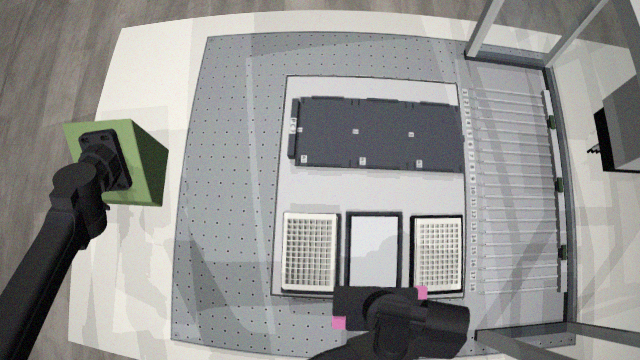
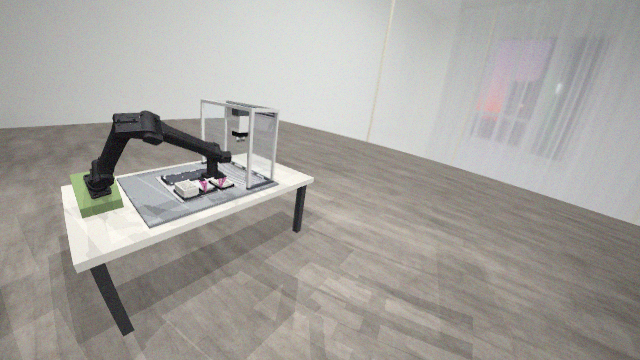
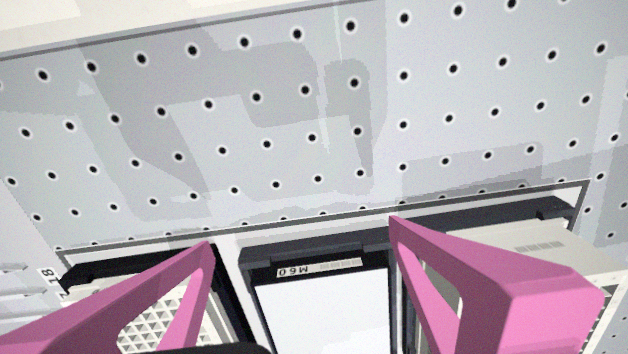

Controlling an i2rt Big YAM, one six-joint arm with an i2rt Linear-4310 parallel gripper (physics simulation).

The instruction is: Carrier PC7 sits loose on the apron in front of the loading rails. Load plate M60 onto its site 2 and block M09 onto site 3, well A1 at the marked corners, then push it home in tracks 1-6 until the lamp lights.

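Seen in the pictures: gripper, between the fingertips: [image 2: 213,189] [image 3: 299,238]; arm's base, origin of its link: [image 1: 107,159] [image 2: 97,185].
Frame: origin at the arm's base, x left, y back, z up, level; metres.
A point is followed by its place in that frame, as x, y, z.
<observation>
Carrier PC7 [image 1: 380,145] @[0.032, -0.499, -0.091] [image 2: 185,176] @[0.059, -0.476, -0.091] lies dark and bare on the apron [image 1: 370,192] @[-0.051, -0.478, -0.102], its right end close to the loading rails [image 1: 515,175] @[-0.029, -0.772, -0.100]. Site labels 1, 2 and 3 run left to right, with A1 marks along the lower edge. White-topped plate M60 [image 1: 375,250] @[-0.155, -0.481, -0.076] [image 3: 325,310] @[-0.189, -0.478, -0.076] sits in the middle dark holder. A deep off-white block [image 1: 310,252] @[-0.157, -0.376, -0.049] [image 2: 186,189] @[-0.201, -0.350, -0.051] [image 3: 540,245] @[-0.218, -0.356, -0.070] sits in the left holder; its label is not legible, so I cannot confirm it is M09. My gripper [image 1: 380,307] @[-0.248, -0.482, -0.076] [image 2: 213,184] @[-0.248, -0.482, -0.076] [image 3: 299,238] @[-0.248, -0.482, -0.076] is open and empty, its pink fingers on either side of M60's near end.
A white gridded plate [image 1: 439,254] @[-0.169, -0.593, -0.076] [image 3: 155,320] @[-0.205, -0.584, -0.076] sits in the right holder, close to my finger. Tracks numbered to 18 run along the right. A framed enclosure [image 2: 250,150] @[-0.336, -0.674, 0.144] with a hanging pipetting head [image 2: 240,120] @[-0.098, -0.789, 0.274] stands over the rails. A lit lamp does not show.
</observation>
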